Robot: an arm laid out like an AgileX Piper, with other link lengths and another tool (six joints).
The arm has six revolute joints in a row. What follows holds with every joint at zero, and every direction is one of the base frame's.
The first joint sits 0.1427 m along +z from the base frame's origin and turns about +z.
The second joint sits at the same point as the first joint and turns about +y.
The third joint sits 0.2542 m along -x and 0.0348 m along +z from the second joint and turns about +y.
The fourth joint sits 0.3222 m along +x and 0.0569 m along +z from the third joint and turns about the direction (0.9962, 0, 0.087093).
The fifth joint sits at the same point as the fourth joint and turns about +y.
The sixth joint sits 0.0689 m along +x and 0.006 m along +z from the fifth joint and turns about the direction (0.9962, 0, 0.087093).
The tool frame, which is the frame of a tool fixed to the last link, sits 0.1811 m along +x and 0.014 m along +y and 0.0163 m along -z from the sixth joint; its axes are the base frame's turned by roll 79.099, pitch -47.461 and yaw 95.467 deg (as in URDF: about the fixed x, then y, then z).
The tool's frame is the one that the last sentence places.
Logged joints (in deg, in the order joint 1, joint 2, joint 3, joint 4, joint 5, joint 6), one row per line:
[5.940 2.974 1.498 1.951 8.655 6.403]
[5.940 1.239 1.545 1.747 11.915 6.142]
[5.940 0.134 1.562 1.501 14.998 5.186]
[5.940 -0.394 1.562 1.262 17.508 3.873]
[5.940 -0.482 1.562 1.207 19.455 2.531]
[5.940 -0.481 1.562 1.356 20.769 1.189]
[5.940 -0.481 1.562 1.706 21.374 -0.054]
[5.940 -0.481 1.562 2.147 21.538 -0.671]
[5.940 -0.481 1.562 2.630 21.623 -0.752]
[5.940 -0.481 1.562 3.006 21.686 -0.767]
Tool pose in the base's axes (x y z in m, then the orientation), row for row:
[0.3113 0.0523 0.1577 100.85 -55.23 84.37]
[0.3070 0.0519 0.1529 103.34 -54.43 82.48]
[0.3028 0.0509 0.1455 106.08 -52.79 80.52]
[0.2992 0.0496 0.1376 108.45 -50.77 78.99]
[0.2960 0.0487 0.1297 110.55 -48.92 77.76]
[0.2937 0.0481 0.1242 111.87 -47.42 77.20]
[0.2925 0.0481 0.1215 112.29 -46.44 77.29]
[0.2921 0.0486 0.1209 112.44 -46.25 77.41]
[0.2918 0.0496 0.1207 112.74 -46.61 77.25]
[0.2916 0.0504 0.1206 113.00 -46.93 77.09]
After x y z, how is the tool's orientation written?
As angles about the fixed x, y, z axes (roll, pitch, yaw), in degrees.
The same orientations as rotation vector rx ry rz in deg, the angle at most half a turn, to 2 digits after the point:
[114.15 38.86 104.33]
[115.31 39.96 102.64]
[116.31 41.83 100.16]
[116.98 44.01 97.50]
[117.62 46.05 95.07]
[117.89 47.78 93.29]
[117.73 48.98 92.39]
[117.73 49.40 92.26]
[118.11 49.25 92.48]
[118.45 49.10 92.67]

